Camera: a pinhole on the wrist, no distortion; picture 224 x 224 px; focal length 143.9 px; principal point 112.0 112.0 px. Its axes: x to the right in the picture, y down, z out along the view. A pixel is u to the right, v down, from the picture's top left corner.
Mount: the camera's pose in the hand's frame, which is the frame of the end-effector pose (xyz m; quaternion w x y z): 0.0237 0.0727 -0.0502 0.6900 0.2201 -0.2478 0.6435
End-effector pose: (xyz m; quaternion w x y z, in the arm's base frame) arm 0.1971 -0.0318 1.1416 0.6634 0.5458 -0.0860 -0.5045
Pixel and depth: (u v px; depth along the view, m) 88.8 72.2 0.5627
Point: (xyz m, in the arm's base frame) -0.1652 -0.3152 0.9182
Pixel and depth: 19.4 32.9 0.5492
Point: -0.1060 -0.2856 0.6246
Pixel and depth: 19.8 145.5 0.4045
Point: -0.1367 0.0238 0.9246
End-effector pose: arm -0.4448 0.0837 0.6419 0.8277 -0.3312 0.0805 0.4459
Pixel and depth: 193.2 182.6 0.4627
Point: -0.6529 0.2288 1.0938
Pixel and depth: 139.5 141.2 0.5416
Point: -0.4427 0.2093 1.1081
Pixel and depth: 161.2 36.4 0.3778
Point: -0.3160 0.3988 0.8424
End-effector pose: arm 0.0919 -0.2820 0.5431 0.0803 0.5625 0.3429 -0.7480
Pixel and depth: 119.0 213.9 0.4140
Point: -0.1003 -0.4182 0.9042
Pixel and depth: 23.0 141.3 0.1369
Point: 0.0564 -0.2308 0.5904
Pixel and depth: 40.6 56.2 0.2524
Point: -0.0944 -0.1552 0.5424
